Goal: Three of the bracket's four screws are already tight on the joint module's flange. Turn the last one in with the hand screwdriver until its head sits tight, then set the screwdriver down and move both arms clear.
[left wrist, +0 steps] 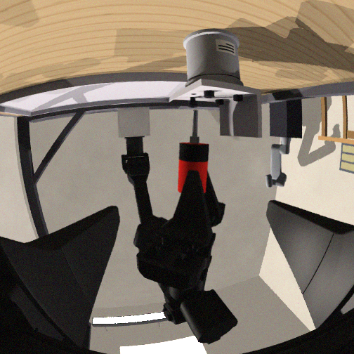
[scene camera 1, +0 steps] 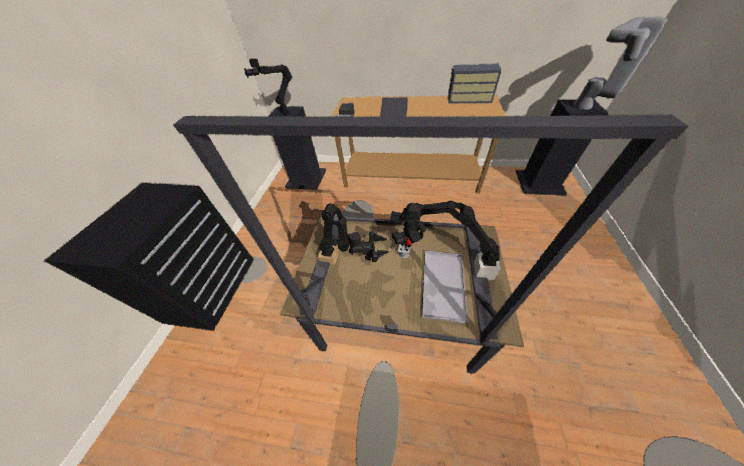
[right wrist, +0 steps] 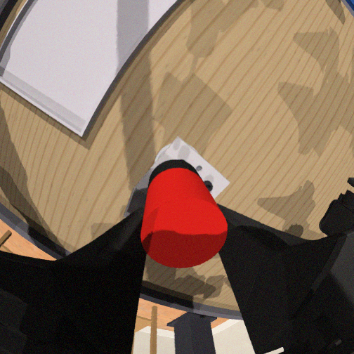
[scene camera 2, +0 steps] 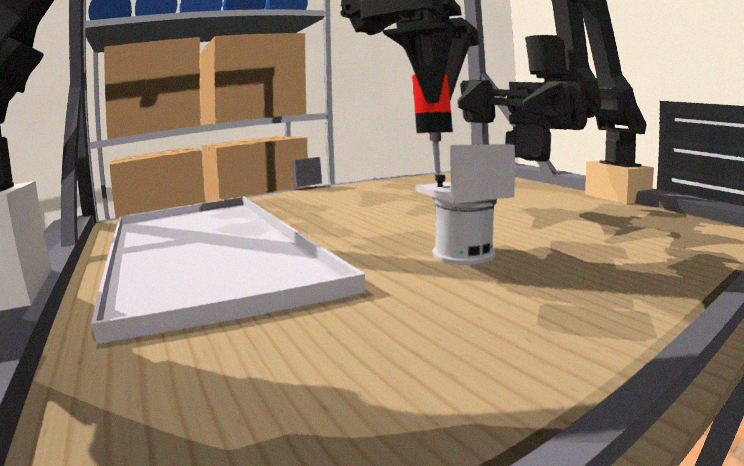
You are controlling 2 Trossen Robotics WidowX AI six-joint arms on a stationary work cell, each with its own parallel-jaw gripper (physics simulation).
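Frame: origin at the left arm's base, x ahead, y left, z up, level; millimetres.
Seen in the pictures: left gripper, fingertip midpoint: (scene camera 1: pixel 388 245) (scene camera 2: pixel 490 104); right gripper, fingertip midpoint: (scene camera 1: pixel 408 241) (scene camera 2: pixel 438 103); left arm's base, origin of the base link: (scene camera 1: pixel 327 251) (scene camera 2: pixel 620 164); right arm's base, origin of the base link: (scene camera 1: pixel 488 260).
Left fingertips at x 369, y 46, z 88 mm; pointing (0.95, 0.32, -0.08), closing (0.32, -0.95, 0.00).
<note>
Pixels of each thing's middle, then the offset from my left fingertips to it. Level surfaces: height alone.
- black hand screwdriver, body centre: (scene camera 2: pixel 434 123) dx +111, dy +48, dz -22 mm
- black screw, body centre: (scene camera 2: pixel 440 183) dx +104, dy +45, dz -81 mm
- bracket, body centre: (scene camera 2: pixel 464 171) (scene camera 1: pixel 404 246) dx +87, dy +64, dz -67 mm
- upright joint module, body centre: (scene camera 2: pixel 464 222) dx +87, dy +64, dz -117 mm
- shallow white tray, body centre: (scene camera 2: pixel 195 242) (scene camera 1: pixel 443 283) dx +333, dy -100, dz -141 mm
- wooden table, its level: dz -149 mm
- small dark block, body centre: (scene camera 2: pixel 306 171) dx +98, dy -411, dz -118 mm
My right gripper (scene camera 2: pixel 442 90) (right wrist: pixel 178 213) is shut on the red and black hand screwdriver (scene camera 2: pixel 433 121) (left wrist: pixel 193 152) (right wrist: pixel 172 192), which stands nearly upright. Its shaft ends at a black screw (scene camera 2: pixel 439 180) (left wrist: pixel 192 102) near the edge of the bracket (scene camera 2: pixel 482 172) (left wrist: pixel 241 117) (right wrist: pixel 217 181). In scene camera 2 the screw's head appears to stand a little above the bracket's plate; exact tip contact is too small to judge. The other screw heads show dark in the left wrist view. The bracket sits on the upright joint module (scene camera 2: pixel 463 230) (left wrist: pixel 212 57). My left gripper (scene camera 1: pixel 382 246) is open, beside the module.
A shallow white tray (scene camera 1: pixel 443 316) (scene camera 2: pixel 230 309) lies on the wooden table (scene camera 1: pixel 356 301) (scene camera 2: pixel 439 340), on the right-arm side of the module. A dark frame (scene camera 1: pixel 428 127) stands around and over the table. A small dark block (scene camera 2: pixel 306 171) shows at the table's far edge.
</note>
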